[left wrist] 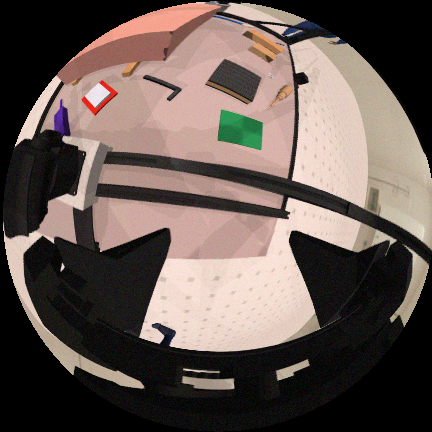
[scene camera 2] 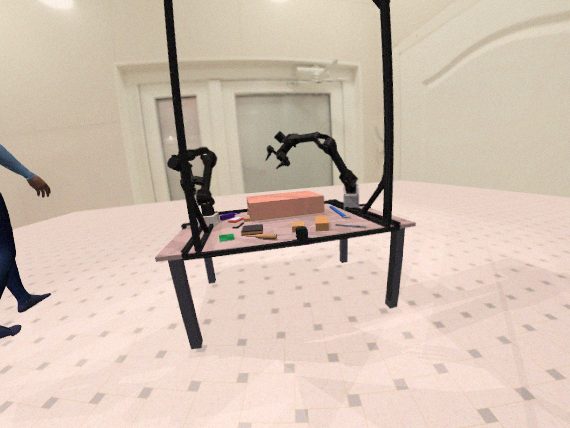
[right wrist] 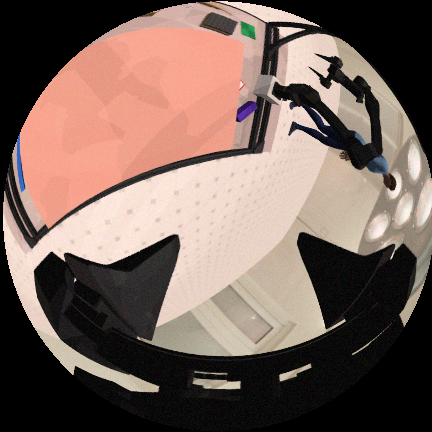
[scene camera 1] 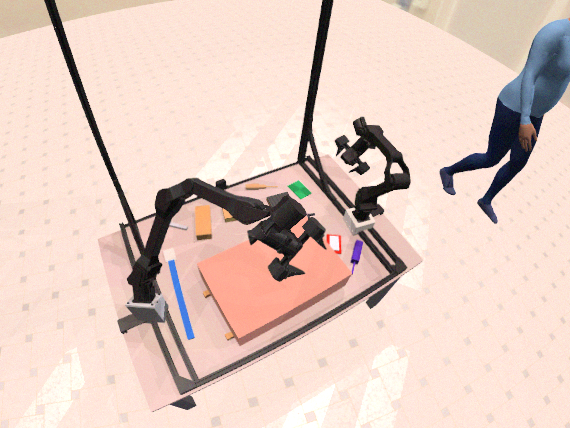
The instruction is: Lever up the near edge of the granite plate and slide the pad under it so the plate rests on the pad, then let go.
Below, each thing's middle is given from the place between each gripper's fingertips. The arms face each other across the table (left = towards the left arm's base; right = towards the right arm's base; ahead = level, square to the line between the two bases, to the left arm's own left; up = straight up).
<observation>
I see my left gripper 50 cm to the left of the granite plate point(scene camera 1: 251, 301), 30 cm short of it and 10 cm above it.
Right now the granite plate is 260 mm below my right hand, 120 mm behind it and 50 mm to the right of it.
</observation>
